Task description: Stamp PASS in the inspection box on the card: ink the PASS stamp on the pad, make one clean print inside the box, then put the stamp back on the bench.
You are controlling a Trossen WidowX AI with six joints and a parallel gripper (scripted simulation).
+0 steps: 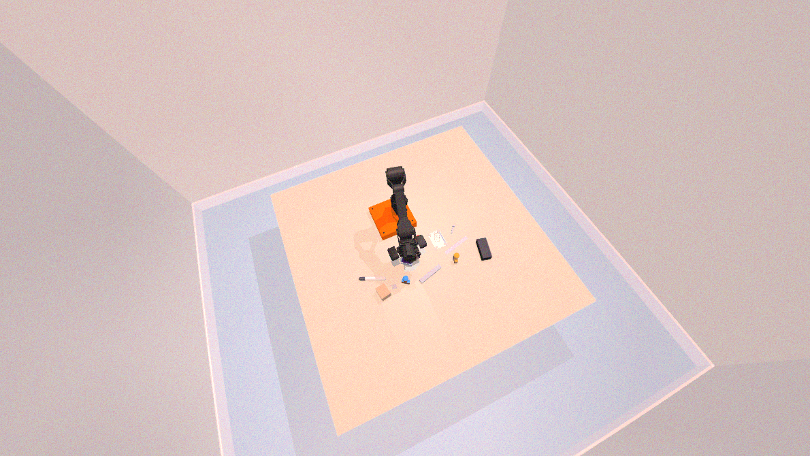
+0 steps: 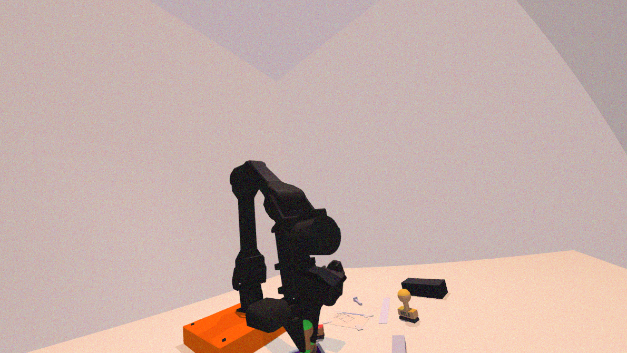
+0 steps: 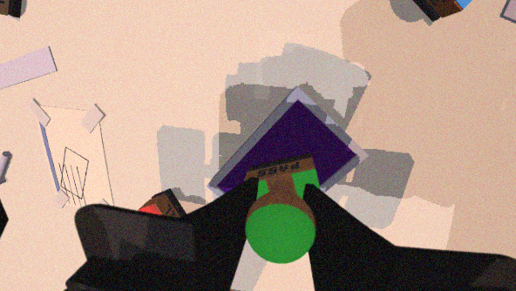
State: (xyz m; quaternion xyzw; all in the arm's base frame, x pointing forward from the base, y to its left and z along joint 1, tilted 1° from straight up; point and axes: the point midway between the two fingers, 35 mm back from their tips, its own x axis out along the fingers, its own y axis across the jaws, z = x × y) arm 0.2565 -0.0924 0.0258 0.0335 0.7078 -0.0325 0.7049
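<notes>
Now: gripper tip right at the green-knobbed stamp. The rest, counted from my gripper tip: red-topped stamp: 90 mm to the left, 50 mm behind, 20 mm below; blue stamp: 110 mm ahead, 80 mm to the right, 20 mm below; purple ink pad: 30 mm below.
</notes>
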